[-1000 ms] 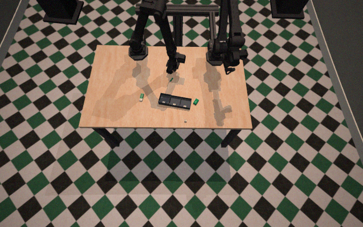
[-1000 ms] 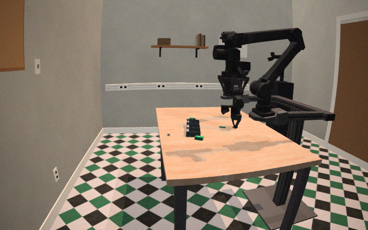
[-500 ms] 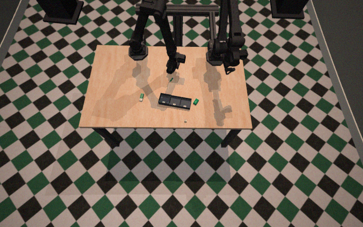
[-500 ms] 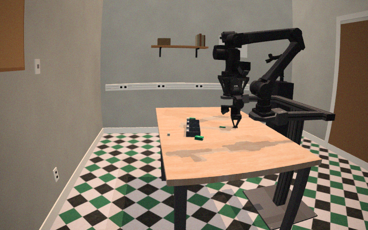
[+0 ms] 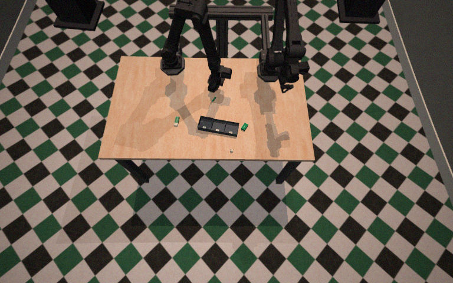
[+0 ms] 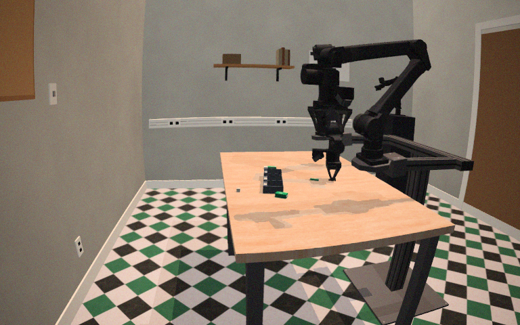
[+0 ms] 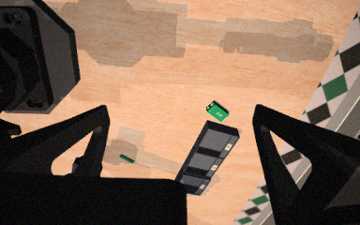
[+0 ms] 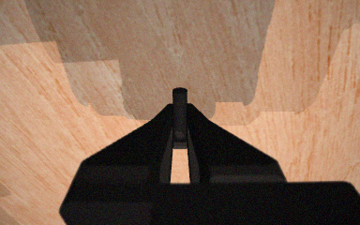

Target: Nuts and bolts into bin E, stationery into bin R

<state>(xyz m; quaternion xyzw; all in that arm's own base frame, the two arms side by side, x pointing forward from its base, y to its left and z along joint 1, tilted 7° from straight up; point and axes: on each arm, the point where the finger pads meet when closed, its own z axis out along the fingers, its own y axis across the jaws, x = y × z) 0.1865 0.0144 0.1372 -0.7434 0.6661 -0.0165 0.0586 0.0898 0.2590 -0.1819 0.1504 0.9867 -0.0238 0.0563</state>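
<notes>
The green cylinder is 9 cm ahead of my right hand and 1 cm to the right of it. From my right hand the other things lie so: dark bin tray: 29 cm ahead, 4 cm to the left, 1 cm above; then green 9 V battery: 27 cm ahead, 21 cm to the left; then bolt: 1 cm behind.
</notes>
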